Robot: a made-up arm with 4 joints.
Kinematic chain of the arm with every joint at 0, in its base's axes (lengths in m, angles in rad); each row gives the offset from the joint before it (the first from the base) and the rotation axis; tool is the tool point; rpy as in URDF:
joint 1: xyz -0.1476 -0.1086 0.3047 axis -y
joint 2: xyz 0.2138 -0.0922 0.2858 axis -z
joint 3: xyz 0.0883 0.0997 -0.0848 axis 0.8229 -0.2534 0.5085
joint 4: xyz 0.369 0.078 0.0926 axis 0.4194 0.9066 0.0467
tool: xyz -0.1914 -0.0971 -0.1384 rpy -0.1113 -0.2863 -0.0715
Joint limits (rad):
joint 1: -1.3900..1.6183
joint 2: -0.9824..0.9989
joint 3: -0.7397..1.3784
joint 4: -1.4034..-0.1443
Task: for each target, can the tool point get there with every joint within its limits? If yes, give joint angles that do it. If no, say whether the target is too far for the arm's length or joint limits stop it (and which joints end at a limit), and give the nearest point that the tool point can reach.
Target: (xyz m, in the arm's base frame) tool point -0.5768 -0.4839 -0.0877
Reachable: no: joint limits stop it (at a limit: joint 1, joint 2) | nearest point 0.0225 -0.5104 -0.0615 | short by 0.600 m
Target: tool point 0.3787 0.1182 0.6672
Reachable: yes | joints 0.2577 -0.2278 0.9649 -1.1484
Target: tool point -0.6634 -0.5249 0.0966
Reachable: no: joint limits stop it (at a limit: joint 1, joint 2, joint 3, joint 4) | nearest point -0.3520 -0.6333 0.5705 | short by 0.577 m
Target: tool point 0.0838 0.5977 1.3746
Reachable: no: too far | nearest point -0.0092 0.1842 0.9448 | short by 0.604 m
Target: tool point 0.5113 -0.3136 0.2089
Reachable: yes | joints -0.4454 0.7996 0.9376 -0.7283
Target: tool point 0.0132 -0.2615 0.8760
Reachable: yes | joints 1.1017 0.4265 0.2506 -0.5768
